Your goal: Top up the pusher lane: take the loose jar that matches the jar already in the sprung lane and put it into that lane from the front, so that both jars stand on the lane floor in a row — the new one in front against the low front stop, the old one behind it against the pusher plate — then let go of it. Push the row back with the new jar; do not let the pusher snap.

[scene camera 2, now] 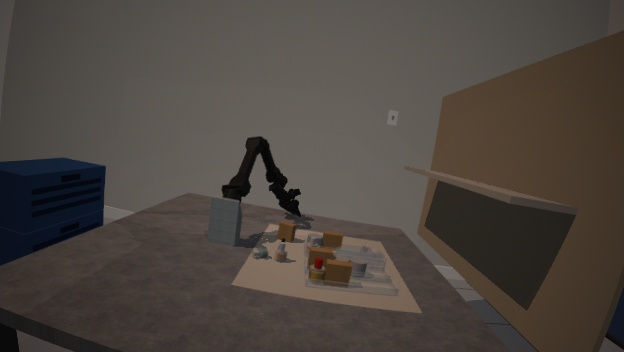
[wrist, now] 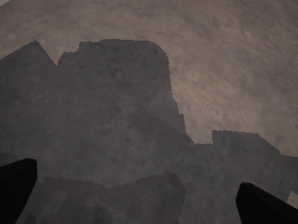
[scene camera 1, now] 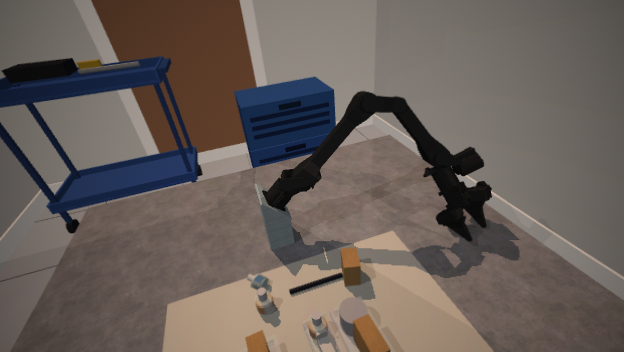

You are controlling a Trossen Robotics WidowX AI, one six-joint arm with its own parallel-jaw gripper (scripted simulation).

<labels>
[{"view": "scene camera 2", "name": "beige mat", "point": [264, 274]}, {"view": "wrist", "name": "gripper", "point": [140, 182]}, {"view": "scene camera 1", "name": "gripper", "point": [478, 234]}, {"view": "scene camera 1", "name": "beige mat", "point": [405, 300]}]
</labels>
